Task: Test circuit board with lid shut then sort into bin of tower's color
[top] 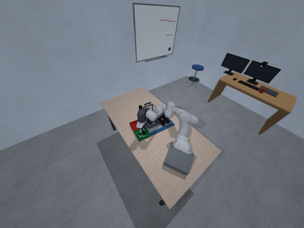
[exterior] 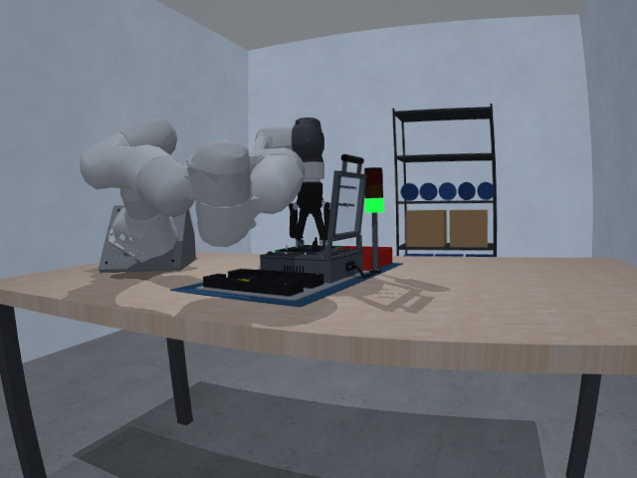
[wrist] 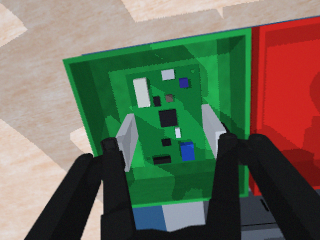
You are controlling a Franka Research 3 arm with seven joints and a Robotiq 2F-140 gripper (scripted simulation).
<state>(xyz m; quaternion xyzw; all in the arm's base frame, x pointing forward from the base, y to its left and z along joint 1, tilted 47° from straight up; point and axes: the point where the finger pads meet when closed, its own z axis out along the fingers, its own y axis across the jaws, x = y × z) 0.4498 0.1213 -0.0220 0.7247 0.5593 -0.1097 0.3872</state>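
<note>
Now: the green bin 2 cm below my hand. Also, from my hand: red bin 14 cm ahead, 5 cm to the right, 2 cm below; then green circuit board 2 cm below; then black latch hook 15 cm to the right, 5 cm above, 1 cm behind.
</note>
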